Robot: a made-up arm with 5 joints. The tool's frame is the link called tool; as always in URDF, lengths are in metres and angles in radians.
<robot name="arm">
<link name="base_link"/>
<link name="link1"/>
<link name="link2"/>
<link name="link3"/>
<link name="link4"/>
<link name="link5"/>
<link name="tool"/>
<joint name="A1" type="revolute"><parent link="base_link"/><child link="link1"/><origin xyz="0 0 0.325" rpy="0 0 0"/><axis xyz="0 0 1"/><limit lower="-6.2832" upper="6.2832"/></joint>
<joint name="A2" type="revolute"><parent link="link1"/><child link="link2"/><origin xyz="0 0 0" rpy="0 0 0"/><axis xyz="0 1 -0.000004"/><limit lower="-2.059" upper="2.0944"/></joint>
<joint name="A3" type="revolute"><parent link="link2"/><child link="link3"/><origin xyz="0.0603 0 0.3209" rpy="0 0 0"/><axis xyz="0 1 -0.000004"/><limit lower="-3.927" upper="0.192"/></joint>
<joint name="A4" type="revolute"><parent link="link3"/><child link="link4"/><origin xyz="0.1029 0 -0.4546" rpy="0 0 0"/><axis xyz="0 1 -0.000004"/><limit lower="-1.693" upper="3.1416"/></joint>
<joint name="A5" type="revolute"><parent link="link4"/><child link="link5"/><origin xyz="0.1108 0 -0.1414" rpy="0 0 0"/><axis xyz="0 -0.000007 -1"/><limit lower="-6.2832" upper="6.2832"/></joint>
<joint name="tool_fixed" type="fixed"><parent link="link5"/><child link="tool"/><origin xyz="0 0 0" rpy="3.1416 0 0"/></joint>
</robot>
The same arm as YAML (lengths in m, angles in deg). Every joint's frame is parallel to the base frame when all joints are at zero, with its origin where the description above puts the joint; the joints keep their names.
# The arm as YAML. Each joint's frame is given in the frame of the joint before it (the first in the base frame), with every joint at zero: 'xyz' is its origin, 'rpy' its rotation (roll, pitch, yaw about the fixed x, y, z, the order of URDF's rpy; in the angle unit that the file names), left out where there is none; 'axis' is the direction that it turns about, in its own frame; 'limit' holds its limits. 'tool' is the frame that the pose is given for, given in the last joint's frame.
units:
  length: m
  angle: deg
joints:
  - name: A1
    type: revolute
    origin:
      xyz: [0.0, 0.0, 0.325]
    axis: [0.0, 0.0, 1.0]
    limit:
      lower: -360.0
      upper: 360.0
  - name: A2
    type: revolute
    origin:
      xyz: [0.0, 0.0, 0.0]
    axis: [0.0, 1.0, 0.0]
    limit:
      lower: -117.97
      upper: 120.0
  - name: A3
    type: revolute
    origin:
      xyz: [0.0603, 0.0, 0.3209]
    axis: [0.0, 1.0, 0.0]
    limit:
      lower: -225.0
      upper: 11.0
  - name: A4
    type: revolute
    origin:
      xyz: [0.1029, 0.0, -0.4546]
    axis: [0.0, 1.0, 0.0]
    limit:
      lower: -97.0
      upper: 180.0
  - name: A5
    type: revolute
    origin:
      xyz: [0.1108, 0.0, -0.1414]
    axis: [0.0, 0.0, -1.0]
    limit:
      lower: -360.0
      upper: 360.0
tool:
  origin:
    xyz: [0.0, 0.0, 0.0]
    rpy: [-180.0, 0.0, 0.0]

